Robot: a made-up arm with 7 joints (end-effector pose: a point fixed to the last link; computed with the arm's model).
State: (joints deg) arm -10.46 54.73 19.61 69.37 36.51 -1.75 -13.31
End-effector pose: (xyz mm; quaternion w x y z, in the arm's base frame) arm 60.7 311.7 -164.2 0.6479 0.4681 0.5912 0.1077
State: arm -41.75 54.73 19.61 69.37 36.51 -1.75 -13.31
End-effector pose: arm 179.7 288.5 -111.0 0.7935 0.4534 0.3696 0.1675
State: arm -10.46 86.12 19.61 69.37 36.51 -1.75 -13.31
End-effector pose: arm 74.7 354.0 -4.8 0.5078 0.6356 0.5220 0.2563
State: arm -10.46 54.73 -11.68 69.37 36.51 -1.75 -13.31
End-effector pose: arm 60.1 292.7 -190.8 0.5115 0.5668 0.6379 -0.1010
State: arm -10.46 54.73 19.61 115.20 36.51 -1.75 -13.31
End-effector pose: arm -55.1 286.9 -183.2 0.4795 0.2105 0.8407 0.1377
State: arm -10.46 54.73 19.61 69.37 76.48 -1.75 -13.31
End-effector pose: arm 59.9 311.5 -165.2 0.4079 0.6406 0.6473 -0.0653
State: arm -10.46 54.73 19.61 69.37 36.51 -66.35 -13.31
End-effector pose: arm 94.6 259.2 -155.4 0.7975 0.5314 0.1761 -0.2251
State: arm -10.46 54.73 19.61 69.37 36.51 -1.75 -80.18
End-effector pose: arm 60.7 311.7 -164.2 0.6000 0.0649 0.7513 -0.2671
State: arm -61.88 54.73 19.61 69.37 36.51 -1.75 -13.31
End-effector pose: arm 233.0 267.0 -47.3 0.8567 0.4261 0.2115 0.1996
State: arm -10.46 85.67 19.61 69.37 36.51 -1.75 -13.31
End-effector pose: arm 74.5 354.1 -7.2 0.5101 0.6335 0.5232 0.2543
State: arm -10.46 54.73 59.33 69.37 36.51 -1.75 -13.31
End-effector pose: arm 37.4 331.4 -136.6 0.7509 0.2940 0.4697 0.3592
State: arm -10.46 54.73 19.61 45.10 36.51 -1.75 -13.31
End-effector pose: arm 114.6 293.0 -133.7 0.6967 0.5768 0.4181 0.0846
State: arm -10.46 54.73 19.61 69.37 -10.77 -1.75 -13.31
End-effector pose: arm 60.6 312.5 -163.0 0.8293 0.1933 0.4341 0.2940
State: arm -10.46 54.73 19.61 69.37 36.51 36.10 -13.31
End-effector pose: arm 24.7 319.2 -153.3 0.4612 0.3604 0.7557 0.2938
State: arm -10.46 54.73 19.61 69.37 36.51 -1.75 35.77
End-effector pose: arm 60.7 311.7 -164.2 0.5446 0.6713 0.3434 0.3671
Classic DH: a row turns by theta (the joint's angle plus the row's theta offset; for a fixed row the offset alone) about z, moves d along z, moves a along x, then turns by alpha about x. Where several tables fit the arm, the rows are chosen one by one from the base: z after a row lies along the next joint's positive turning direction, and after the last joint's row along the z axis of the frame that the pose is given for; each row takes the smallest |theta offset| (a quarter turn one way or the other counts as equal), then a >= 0, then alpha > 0; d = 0 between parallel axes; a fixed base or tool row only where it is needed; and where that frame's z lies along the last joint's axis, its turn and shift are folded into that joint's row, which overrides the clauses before.
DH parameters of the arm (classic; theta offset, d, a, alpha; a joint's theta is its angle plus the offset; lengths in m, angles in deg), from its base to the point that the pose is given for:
base (fixed): -4.07 0 0 -74.51
joint 1: -75.12 0.0485 -0.0177 -90
joint 2: 74 0 -0.0062 90
joint 3: 90 -0.1588 0.0112 -90
joint 4: 90 0.0012 0.0067 90
joint 5: 0 0.0949 0 -90
joint 6: -90 0 0.0591 90
joint 7: 0 0 0 0

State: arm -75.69 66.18 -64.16 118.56 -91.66 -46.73 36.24
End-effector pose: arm 143.4 303.4 32.2 0.5064 0.1917 -0.3344 0.7713
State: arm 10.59 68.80 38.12 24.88 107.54 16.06 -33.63
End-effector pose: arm 89.8 305.7 -22.0 0.0278 0.7906 0.5887 0.1663
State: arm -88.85 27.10 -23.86 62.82 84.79 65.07 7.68
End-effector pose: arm 294.7 109.8 29.6 0.3910 0.7386 0.1205 0.5357
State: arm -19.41 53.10 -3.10 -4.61 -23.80 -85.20 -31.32
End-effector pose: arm 124.7 138.4 -38.5 0.5807 0.3105 -0.6386 -0.3981
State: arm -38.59 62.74 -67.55 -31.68 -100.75 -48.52 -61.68
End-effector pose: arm 153.9 70.2 -90.8 0.5807 -0.4072 -0.2031 -0.6751
